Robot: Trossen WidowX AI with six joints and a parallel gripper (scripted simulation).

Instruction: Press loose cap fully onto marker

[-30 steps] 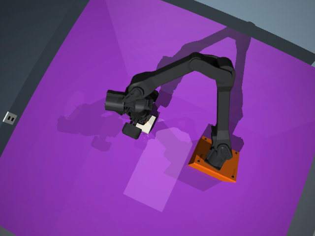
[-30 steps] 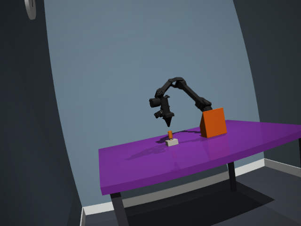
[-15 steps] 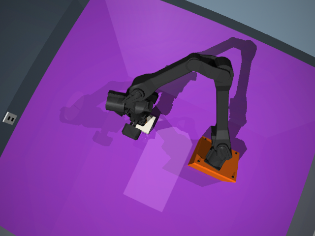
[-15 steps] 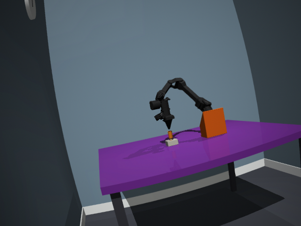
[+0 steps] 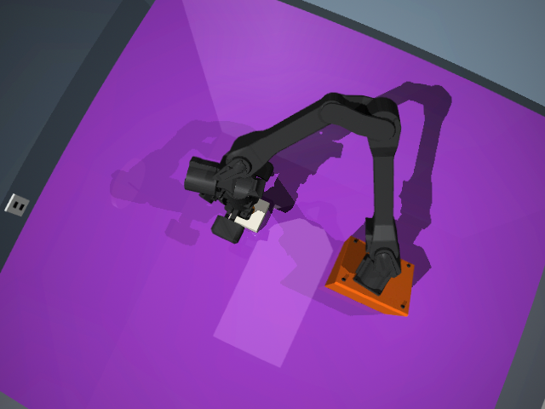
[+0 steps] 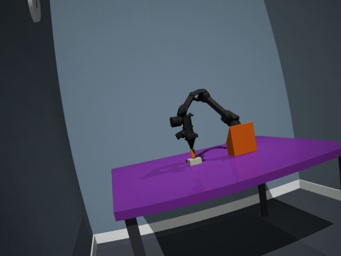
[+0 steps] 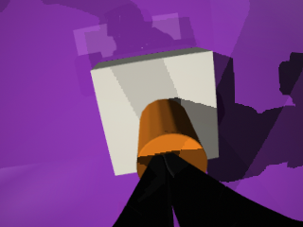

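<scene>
My gripper tip is now 3 cm above the orange cap and 1 cm to the left of it. Also, from my gripper tip: holder block (8 cm below, 1 cm to the right).
</scene>
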